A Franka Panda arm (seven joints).
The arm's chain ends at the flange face. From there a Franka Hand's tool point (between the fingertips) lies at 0.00 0.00 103.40 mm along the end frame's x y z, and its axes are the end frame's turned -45 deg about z.
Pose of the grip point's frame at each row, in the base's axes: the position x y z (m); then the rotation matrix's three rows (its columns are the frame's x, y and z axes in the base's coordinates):
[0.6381 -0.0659 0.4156], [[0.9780 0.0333 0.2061], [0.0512 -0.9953 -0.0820], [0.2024 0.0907 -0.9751]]
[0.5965 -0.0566 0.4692], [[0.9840 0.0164 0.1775], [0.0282 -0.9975 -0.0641], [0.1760 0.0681 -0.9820]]
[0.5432 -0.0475 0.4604], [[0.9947 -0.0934 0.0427], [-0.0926 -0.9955 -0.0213], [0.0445 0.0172 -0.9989]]
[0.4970 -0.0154 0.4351], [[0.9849 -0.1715 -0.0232], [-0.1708 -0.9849 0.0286], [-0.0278 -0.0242 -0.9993]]
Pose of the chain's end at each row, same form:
[0.6168 -0.0574 0.5164], [[0.7151 -0.6680 0.2061], [-0.6676 -0.7400 -0.0820], [0.2073 -0.0790 -0.9751]]
[0.5781 -0.0500 0.5707], [[0.7074 -0.6842 0.1775], [-0.6854 -0.7253 -0.0641], [0.1726 -0.0763 -0.9820]]
[0.5388 -0.0453 0.5637], [[0.6373 -0.7694 0.0427], [-0.7694 -0.6384 -0.0213], [0.0436 -0.0193 -0.9989]]
[0.4994 -0.0184 0.5384], [[0.5752 -0.8177 -0.0232], [-0.8172 -0.5757 0.0286], [-0.0368 0.0025 -0.9993]]

